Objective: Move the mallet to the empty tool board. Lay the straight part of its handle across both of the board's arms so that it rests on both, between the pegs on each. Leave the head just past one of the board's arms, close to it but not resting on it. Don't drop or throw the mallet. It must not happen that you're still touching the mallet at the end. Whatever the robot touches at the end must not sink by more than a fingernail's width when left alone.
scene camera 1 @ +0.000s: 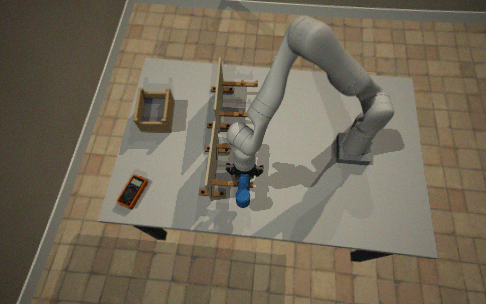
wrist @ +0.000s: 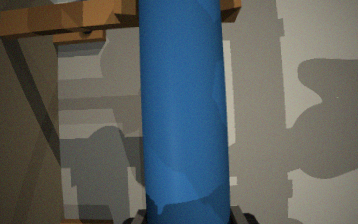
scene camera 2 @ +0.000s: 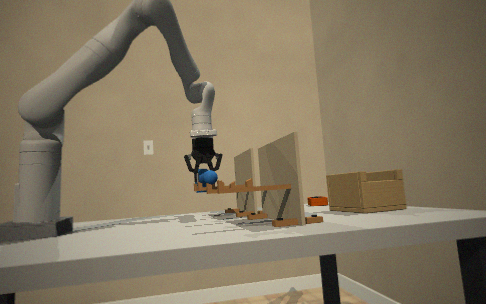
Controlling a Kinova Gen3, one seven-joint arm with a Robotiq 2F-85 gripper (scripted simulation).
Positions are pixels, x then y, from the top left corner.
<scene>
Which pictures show the wooden crate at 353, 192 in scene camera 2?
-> Scene camera 1 and scene camera 2 only.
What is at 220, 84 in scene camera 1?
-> A tool board.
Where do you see a tool board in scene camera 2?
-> At 244, 163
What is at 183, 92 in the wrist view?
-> A blue mallet.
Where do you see a tool board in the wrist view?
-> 38, 184
</scene>
